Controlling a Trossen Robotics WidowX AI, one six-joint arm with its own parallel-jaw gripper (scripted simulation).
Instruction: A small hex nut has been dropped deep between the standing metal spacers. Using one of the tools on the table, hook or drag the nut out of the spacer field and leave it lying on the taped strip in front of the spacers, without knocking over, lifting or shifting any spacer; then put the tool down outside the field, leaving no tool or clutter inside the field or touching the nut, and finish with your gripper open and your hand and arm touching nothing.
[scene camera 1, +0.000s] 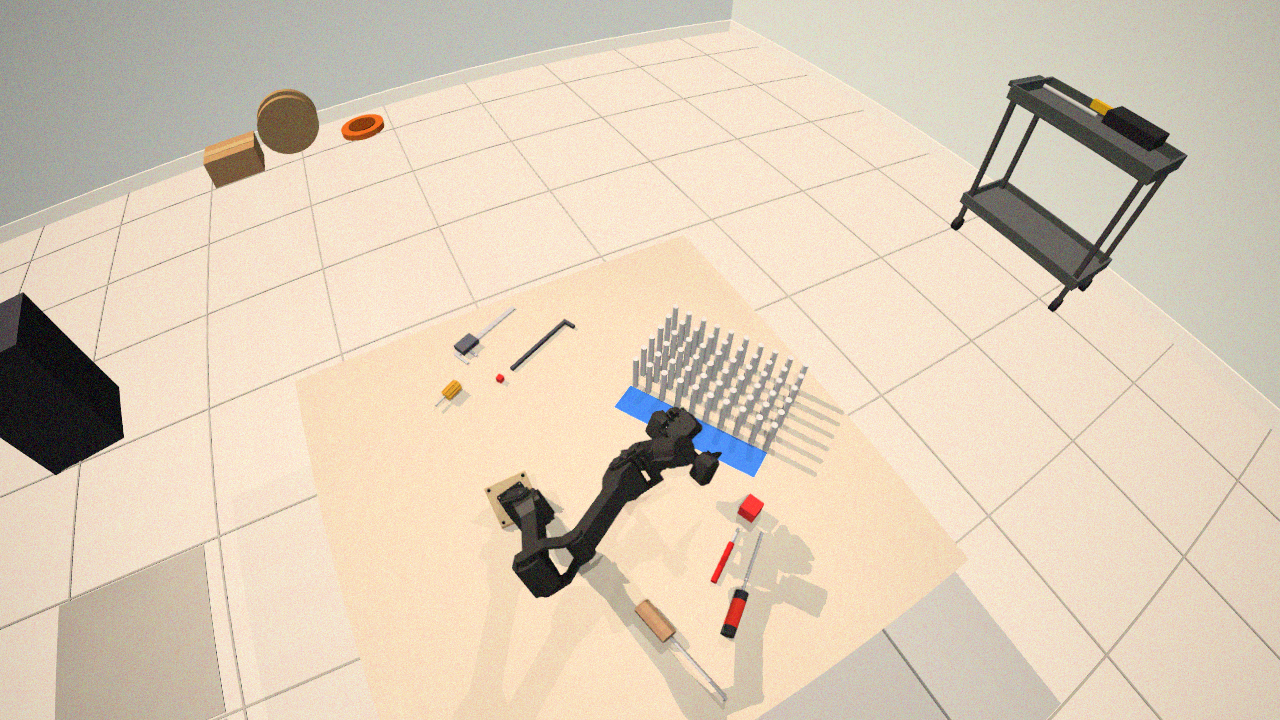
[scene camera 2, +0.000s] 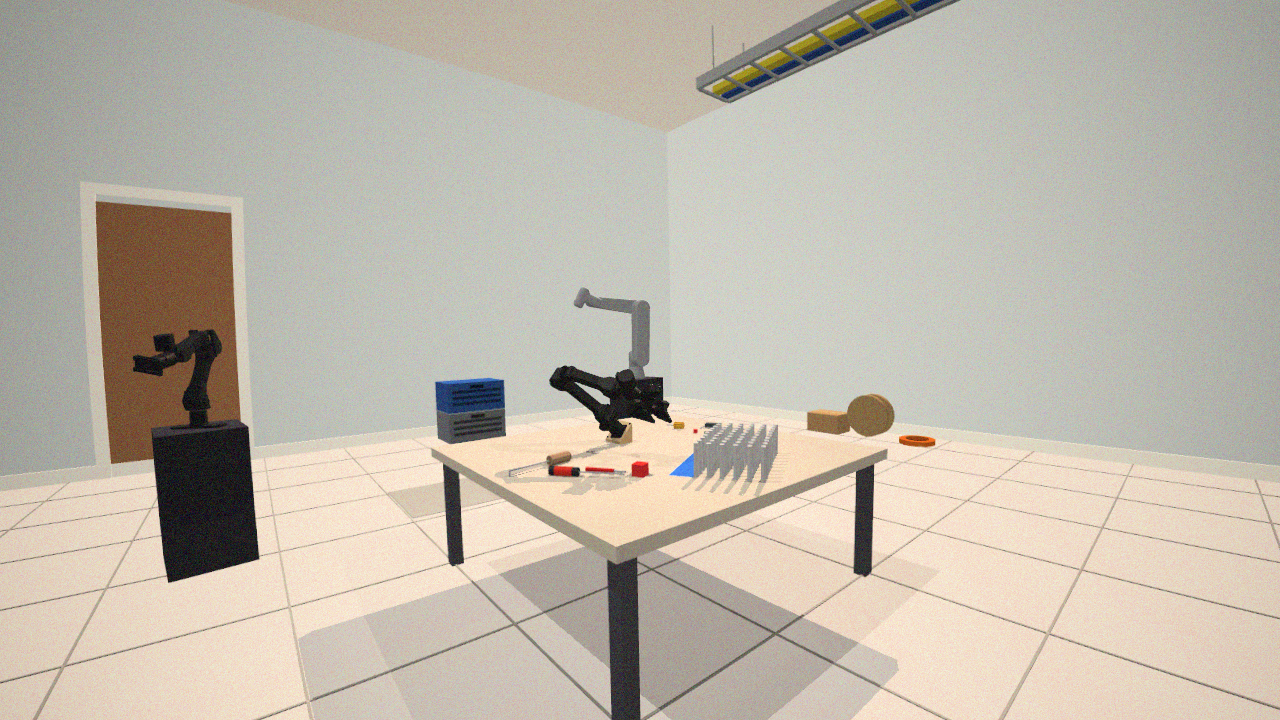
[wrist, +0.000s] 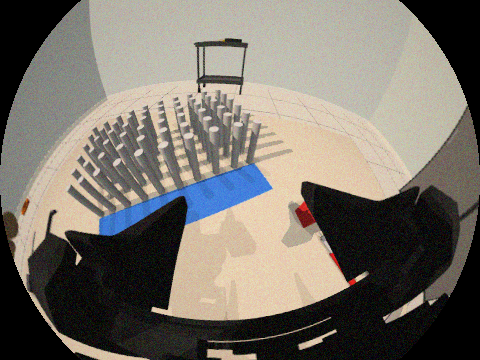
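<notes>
My gripper (scene camera 1: 706, 440) is open, holding nothing, and I can find the same gripper (scene camera 2: 663, 422) and again my gripper (wrist: 244, 194). There is a blue taped strip (scene camera 1: 746, 458), and the wrist view shows me the strip (wrist: 206, 197) too. I also see a red-handled screwdriver (scene camera 1: 731, 622), though the wrist view does not show the screwdriver, hidden by my gripper. A wooden-handled tool (scene camera 1: 657, 623) is here as well.
</notes>
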